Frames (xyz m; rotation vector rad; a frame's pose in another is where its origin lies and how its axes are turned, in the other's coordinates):
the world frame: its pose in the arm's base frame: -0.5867 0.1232 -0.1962 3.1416 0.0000 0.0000
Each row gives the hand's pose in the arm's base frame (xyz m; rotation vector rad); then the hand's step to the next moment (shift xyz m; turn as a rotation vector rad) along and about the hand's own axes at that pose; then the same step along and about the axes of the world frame.
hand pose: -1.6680 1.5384 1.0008 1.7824 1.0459 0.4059
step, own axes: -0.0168 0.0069 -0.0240 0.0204 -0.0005 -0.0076
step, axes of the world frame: -0.0225 0.0004 -0.0200 0.0063 -0.0208 0.0007
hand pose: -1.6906 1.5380 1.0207 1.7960 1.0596 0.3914
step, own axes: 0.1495 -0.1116 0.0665 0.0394 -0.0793 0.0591
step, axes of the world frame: 0.0747 -0.0972 0.1556 0.0230 -0.0086 0.1036
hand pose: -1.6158 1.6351 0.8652 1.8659 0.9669 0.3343
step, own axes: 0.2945 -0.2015 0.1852 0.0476 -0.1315 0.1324
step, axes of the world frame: 0.2050 -0.1440 0.3145 0.0472 0.0207 0.1856
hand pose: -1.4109 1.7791 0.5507 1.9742 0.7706 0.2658
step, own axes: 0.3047 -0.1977 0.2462 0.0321 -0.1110 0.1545
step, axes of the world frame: 0.2746 -0.0792 0.3330 0.0541 0.0529 0.1775
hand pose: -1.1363 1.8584 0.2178 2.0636 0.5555 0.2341
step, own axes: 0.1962 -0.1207 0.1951 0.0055 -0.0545 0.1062
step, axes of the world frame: 0.2108 0.0015 0.2161 0.0290 0.0539 0.1026
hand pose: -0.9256 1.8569 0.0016 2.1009 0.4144 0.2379
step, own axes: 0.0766 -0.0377 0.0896 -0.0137 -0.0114 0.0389
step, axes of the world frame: 0.0926 0.0220 0.0791 -0.0022 0.0300 0.0304
